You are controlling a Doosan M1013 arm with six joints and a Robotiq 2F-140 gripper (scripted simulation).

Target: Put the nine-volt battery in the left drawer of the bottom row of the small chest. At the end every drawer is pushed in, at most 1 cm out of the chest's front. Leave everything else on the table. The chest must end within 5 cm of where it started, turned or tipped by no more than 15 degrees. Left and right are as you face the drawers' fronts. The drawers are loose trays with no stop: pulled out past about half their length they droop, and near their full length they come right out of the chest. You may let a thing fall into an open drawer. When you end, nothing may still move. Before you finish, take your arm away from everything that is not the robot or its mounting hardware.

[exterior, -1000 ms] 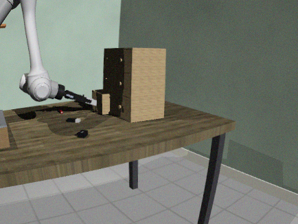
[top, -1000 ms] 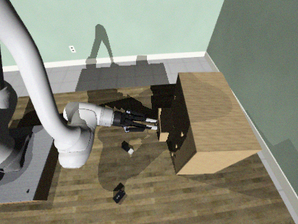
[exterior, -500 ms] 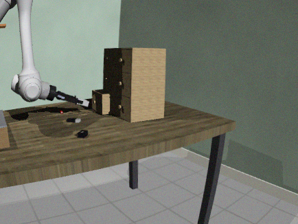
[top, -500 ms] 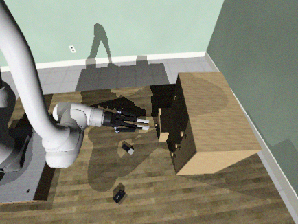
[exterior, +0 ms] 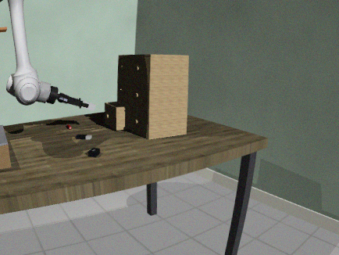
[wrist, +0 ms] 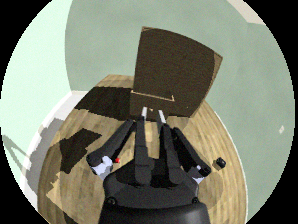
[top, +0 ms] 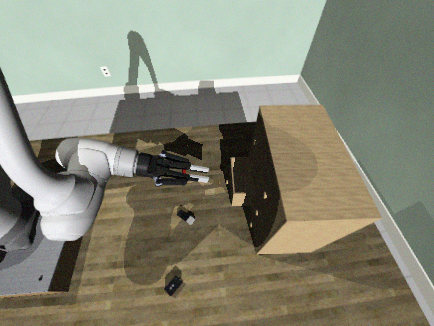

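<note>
My hand is 150 mm past the nine-volt battery, 290 mm to the left of it and 110 mm above it. Round my hand: small red object 50 mm behind, 100 mm to the left, 110 mm below; then small white-and-dark object 80 mm behind, 100 mm to the right, 110 mm below.
</note>
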